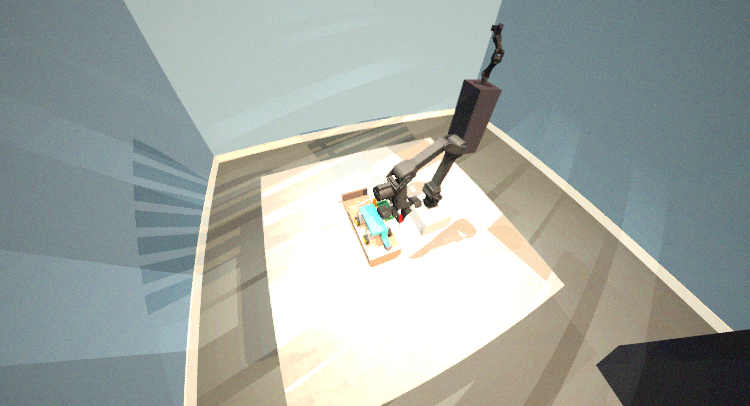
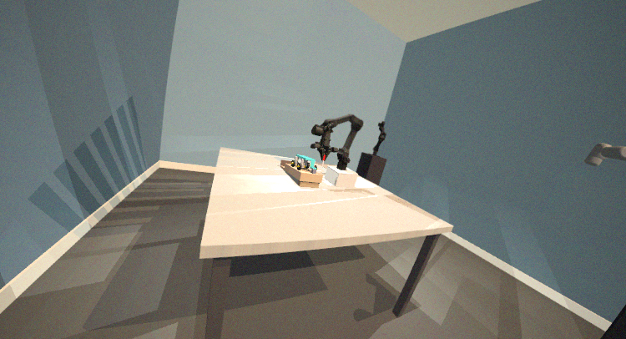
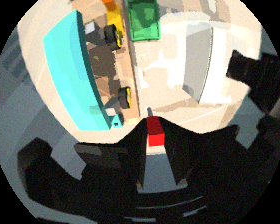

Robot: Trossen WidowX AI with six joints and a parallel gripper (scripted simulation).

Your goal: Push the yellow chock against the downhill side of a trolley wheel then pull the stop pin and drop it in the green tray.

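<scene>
Right now the green tray is 180 mm to the right of my gripper tip and 170 mm below it. The rest, counted from my gripper tip: cyan trolley (110 mm ahead, 50 mm to the right, 50 mm below); yellow chock (160 mm to the right, 80 mm below, 60 mm ahead); red-headed stop pin (right at my gripper tip).
</scene>
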